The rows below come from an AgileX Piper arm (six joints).
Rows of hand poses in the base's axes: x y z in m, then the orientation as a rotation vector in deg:
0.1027 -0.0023 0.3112 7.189 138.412 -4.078
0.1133 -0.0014 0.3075 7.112 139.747 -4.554
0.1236 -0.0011 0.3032 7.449 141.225 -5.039
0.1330 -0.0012 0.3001 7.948 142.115 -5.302
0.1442 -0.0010 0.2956 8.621 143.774 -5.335
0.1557 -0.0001 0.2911 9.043 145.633 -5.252
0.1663 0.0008 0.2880 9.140 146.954 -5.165
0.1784 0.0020 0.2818 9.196 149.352 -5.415
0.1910 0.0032 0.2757 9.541 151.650 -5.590
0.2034 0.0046 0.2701 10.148 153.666 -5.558
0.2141 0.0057 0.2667 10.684 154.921 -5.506
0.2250 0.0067 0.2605 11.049 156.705 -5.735
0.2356 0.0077 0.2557 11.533 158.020 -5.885
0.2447 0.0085 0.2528 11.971 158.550 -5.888
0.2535 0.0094 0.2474 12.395 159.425 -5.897
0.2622 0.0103 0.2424 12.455 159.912 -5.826
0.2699 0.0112 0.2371 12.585 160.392 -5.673
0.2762 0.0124 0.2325 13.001 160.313 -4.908
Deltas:
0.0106 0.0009 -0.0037 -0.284 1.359 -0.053
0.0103 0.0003 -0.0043 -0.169 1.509 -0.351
0.0094 -0.0001 -0.0031 -0.004 0.912 -0.415
0.0112 0.0002 -0.0045 0.256 1.667 -0.470
0.0115 0.0009 -0.0045 0.292 1.855 -0.255
0.0106 0.0009 -0.0031 0.181 1.312 -0.029
0.0121 0.0012 -0.0062 0.013 2.408 -0.053
0.0126 0.0012 -0.0061 0.117 2.310 -0.245
0.0124 0.0014 -0.0056 0.287 2.021 -0.393
0.0107 0.0011 -0.0034 0.226 1.262 -0.348
0.0109 0.0010 -0.0062 0.046 1.805 -0.258
0.0106 0.0010 -0.0048 0.079 1.337 -0.335
0.0091 0.0008 -0.0029 0.105 0.544 -0.295
0.0088 0.0009 -0.0054 0.130 0.888 -0.278
0.0087 0.0009 -0.0050 0.102 0.480 -0.022
0.0077 0.0009 -0.0053 0.166 0.469 -0.061
0.0063 0.0012 -0.0046 0.569 -0.123 -0.200

